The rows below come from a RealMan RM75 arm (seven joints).
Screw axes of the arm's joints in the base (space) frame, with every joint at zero. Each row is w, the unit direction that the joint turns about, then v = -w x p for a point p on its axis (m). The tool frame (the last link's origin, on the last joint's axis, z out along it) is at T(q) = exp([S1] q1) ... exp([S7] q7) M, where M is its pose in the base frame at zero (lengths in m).
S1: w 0 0 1 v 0.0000 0.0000 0.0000
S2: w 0 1 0 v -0.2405 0.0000 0.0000
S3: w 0 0 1 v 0.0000 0.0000 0.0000
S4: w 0 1 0 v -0.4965 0.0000 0.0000
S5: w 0 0 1 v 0.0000 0.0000 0.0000
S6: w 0 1 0 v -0.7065 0.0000 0.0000
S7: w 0 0 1 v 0.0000 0.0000 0.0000
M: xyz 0.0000 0.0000 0.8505 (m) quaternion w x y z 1 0 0 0
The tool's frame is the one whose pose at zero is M.
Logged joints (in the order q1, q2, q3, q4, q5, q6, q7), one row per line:
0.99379, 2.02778, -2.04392, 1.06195, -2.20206, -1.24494, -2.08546
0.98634, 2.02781, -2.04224, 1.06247, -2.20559, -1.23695, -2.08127
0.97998, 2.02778, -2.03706, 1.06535, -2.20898, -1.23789, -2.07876
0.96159, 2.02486, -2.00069, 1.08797, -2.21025, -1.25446, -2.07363
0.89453, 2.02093, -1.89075, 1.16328, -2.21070, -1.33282, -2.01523
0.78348, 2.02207, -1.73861, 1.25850, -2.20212, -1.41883, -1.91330
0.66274, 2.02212, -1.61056, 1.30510, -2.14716, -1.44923, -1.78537
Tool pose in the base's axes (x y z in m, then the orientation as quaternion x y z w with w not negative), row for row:
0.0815, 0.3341, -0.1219, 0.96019, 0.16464, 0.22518, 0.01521
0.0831, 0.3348, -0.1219, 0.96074, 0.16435, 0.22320, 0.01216
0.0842, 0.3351, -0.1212, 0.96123, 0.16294, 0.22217, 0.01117
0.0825, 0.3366, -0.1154, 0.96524, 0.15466, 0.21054, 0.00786
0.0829, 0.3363, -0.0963, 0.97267, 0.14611, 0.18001, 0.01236
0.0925, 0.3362, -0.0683, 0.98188, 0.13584, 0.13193, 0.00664
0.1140, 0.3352, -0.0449, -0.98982, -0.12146, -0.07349, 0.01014
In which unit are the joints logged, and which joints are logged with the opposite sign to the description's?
The joints are logged in radians. Opposite sign: q4, q7.
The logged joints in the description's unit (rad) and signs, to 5 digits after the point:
0.99379, 2.02778, -2.04392, -1.06195, -2.20206, -1.24494, 2.08546
0.98634, 2.02781, -2.04224, -1.06247, -2.20559, -1.23695, 2.08127
0.97998, 2.02778, -2.03706, -1.06535, -2.20898, -1.23789, 2.07876
0.96159, 2.02486, -2.00069, -1.08797, -2.21025, -1.25446, 2.07363
0.89453, 2.02093, -1.89075, -1.16328, -2.21070, -1.33282, 2.01523
0.78348, 2.02207, -1.73861, -1.25850, -2.20212, -1.41883, 1.91330
0.66274, 2.02212, -1.61056, -1.30510, -2.14716, -1.44923, 1.78537

